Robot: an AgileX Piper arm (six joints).
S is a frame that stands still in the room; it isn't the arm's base.
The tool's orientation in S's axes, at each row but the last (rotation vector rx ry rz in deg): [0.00 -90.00 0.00]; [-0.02 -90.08 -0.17]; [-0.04 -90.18 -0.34]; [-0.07 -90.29 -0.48]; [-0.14 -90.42 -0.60]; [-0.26 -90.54 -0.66]
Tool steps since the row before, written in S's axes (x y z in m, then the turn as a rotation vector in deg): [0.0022 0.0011 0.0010 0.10 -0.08 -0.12]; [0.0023 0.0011 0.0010 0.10 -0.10 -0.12]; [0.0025 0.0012 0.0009 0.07 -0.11 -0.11]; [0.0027 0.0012 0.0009 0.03 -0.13 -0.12]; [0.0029 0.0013 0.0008 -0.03 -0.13 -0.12]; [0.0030 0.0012 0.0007 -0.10 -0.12 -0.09]
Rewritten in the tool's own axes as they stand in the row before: [0.0010 0.0011 -0.0022 -0.12 -0.08 -0.10]; [0.0010 0.0011 -0.0023 -0.12 -0.10 -0.10]; [0.0009 0.0012 -0.0025 -0.11 -0.11 -0.07]; [0.0009 0.0012 -0.0027 -0.12 -0.13 -0.03]; [0.0008 0.0013 -0.0029 -0.12 -0.13 0.03]; [0.0007 0.0012 -0.0030 -0.09 -0.12 0.10]
